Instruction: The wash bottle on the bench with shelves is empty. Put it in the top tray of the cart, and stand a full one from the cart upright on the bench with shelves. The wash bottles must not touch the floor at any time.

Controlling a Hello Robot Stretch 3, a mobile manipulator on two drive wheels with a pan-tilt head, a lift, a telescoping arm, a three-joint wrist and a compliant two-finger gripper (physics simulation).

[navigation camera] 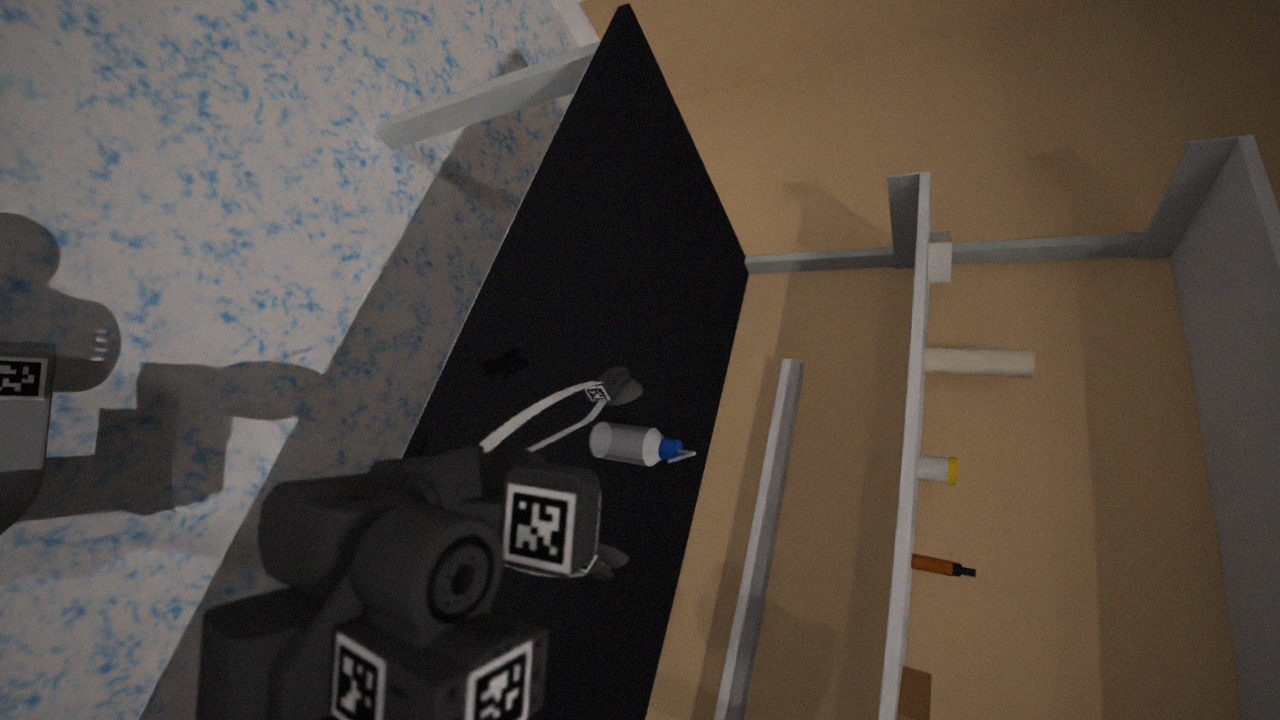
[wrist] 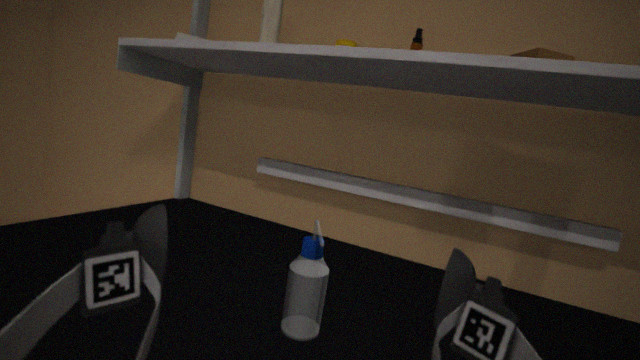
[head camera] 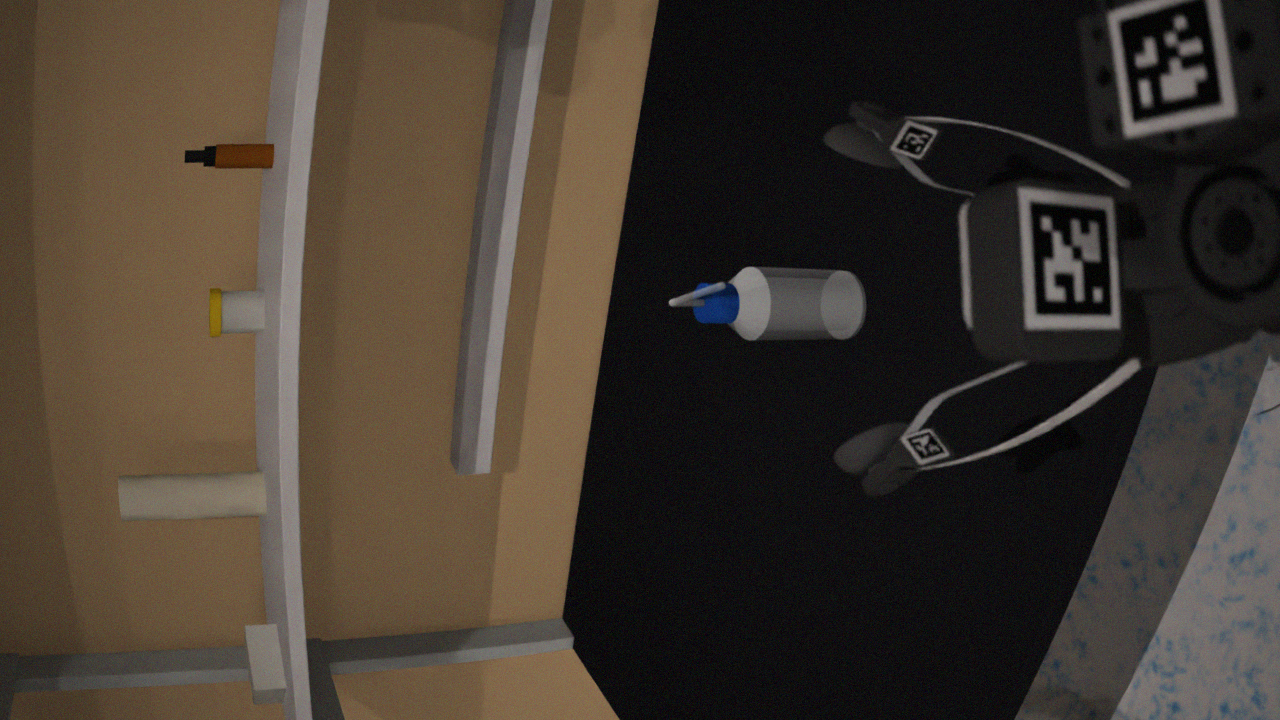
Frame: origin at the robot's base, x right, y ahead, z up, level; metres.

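Where they show: gripper, fingertip midpoint: (navigation camera: 624, 469) (wrist: 305, 255) (head camera: 848, 297).
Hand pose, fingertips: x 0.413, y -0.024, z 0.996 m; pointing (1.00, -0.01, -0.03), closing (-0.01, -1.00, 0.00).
Observation:
Each offset is from my fingertips to the top centre of the thing. Level surfaces: height alone.
A clear, empty-looking wash bottle @[dx +0.280, dy -0.018, dz -0.059 m] (head camera: 801, 304) (navigation camera: 626, 443) (wrist: 305, 295) with a blue cap and angled nozzle stands upright on the black bench top @[dz -0.233 m] (head camera: 716, 537) (navigation camera: 626, 223) (wrist: 225, 310). My gripper (head camera: 866, 297) (navigation camera: 619, 472) (wrist: 305, 255) is open, its two fingers wide apart with nothing between them. In the head view the bottle is beyond the fingertips; in the wrist view it is roughly centred between them, farther off. The cart and the full wash bottles do not show in these views.
Above the bench's back runs a grey shelf (head camera: 279, 402) (navigation camera: 908, 402) (wrist: 350, 60) carrying an amber bottle @[dx +0.564, dy -0.182, dz +0.316 m] (head camera: 241, 155) (navigation camera: 932, 564), a yellow-lidded jar @[dx +0.643, dy -0.034, dz +0.284 m] (head camera: 239, 310) (navigation camera: 937, 468) and a pale cylinder @[dx +0.744, dy +0.168, dz +0.402 m] (head camera: 192, 496) (navigation camera: 980, 361). A lower rail (head camera: 501, 241) (navigation camera: 760, 537) (wrist: 425, 197) is behind the wash bottle.

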